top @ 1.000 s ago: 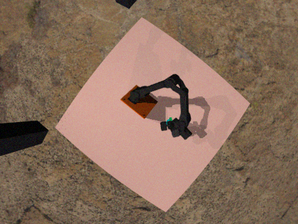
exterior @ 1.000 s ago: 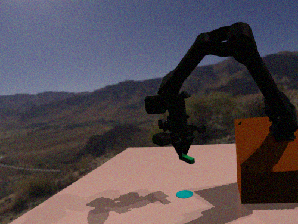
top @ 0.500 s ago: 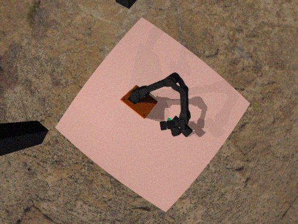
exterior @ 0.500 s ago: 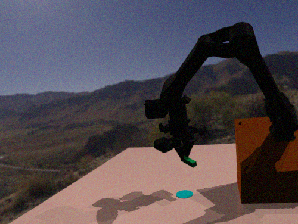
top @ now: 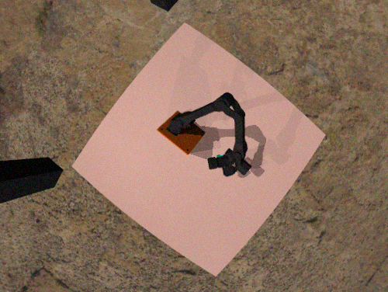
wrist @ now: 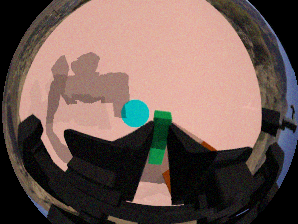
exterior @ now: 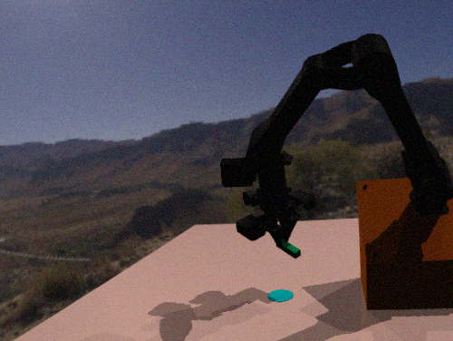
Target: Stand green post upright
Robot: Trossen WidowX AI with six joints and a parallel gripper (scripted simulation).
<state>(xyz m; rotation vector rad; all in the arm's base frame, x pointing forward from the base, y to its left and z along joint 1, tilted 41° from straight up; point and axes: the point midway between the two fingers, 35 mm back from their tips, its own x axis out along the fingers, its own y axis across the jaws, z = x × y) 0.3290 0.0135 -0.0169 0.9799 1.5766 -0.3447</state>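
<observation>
Now: gripper tip 1 cm short of the cyan circle, 2 cm to the right of it and 12 cm above it. The rest, counted from my gripper tip: green post (1 cm behind, 1 cm to the left).
</observation>
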